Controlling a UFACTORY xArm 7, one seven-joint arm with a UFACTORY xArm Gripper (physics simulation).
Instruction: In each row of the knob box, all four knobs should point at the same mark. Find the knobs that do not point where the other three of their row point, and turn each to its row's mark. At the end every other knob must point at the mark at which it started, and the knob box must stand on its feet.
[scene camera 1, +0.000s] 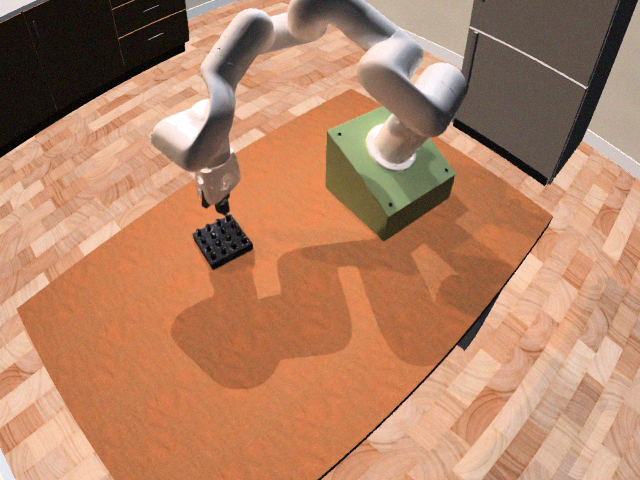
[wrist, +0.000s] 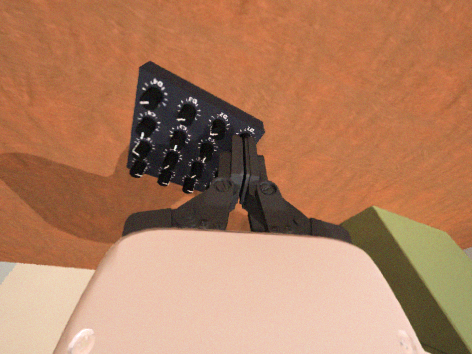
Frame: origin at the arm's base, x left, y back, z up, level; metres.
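Where they show: gripper, fingertip midpoint: (scene camera 1: 222, 211) (wrist: 240, 151); arm's base, origin of the base link: (scene camera 1: 391, 148).
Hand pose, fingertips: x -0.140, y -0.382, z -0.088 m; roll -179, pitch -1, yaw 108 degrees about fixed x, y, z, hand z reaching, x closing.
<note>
Things, the pixels of their top centre, and the offset from my fingertips. Level surfaces: height alone.
- dark knob box, middle of its top: (wrist: 186, 162) (scene camera 1: 220, 234) dx +0.043, dy -0.034, dz -0.017 m
- knob D1, middle of its top: (wrist: 245, 147) dx +0.005, dy +0.008, dz -0.018 m
- D4, middle of its top: (wrist: 147, 102) dx +0.000, dy -0.072, dz -0.017 m
- D3, middle of its top: (wrist: 185, 119) dx +0.002, dy -0.045, dz -0.017 m
- D2, middle of its top: (wrist: 217, 134) dx +0.003, dy -0.019, dz -0.017 m
- C4, middle of its top: (wrist: 142, 132) dx +0.027, dy -0.073, dz -0.017 m
- C3, middle of its top: (wrist: 176, 145) dx +0.029, dy -0.047, dz -0.017 m
- C2, middle of its top: (wrist: 205, 157) dx +0.030, dy -0.020, dz -0.017 m
- orange mat, its level: dz -0.056 m
The dark knob box (scene camera 1: 230, 256) (wrist: 172, 90) stands on the orange mat, with knobs in a four-by-four grid. My gripper (scene camera 1: 225, 212) (wrist: 240, 151) is shut and empty, pointing down at the box's corner by knob D1 (wrist: 245, 135). Its fingertips partly cover D1; contact cannot be told. In the wrist view, the white lines of D4 (wrist: 152, 97) and D3 (wrist: 188, 114) point roughly left. D2 (wrist: 218, 128) shows its line at its lower left. C4 (wrist: 147, 126), C3 (wrist: 179, 138) and C2 (wrist: 207, 150) point mostly down. Nearer rows are small and partly hidden by the fingers.
The green base block (scene camera 1: 356, 180) (wrist: 425, 250) carries the arm and stands on the orange mat (scene camera 1: 155, 413) (wrist: 350, 75), right of the box in the scene view. The arm arches between block and box. Dark cabinets (scene camera 1: 77, 56) and a grey fridge (scene camera 1: 522, 98) stand beyond the mat.
</note>
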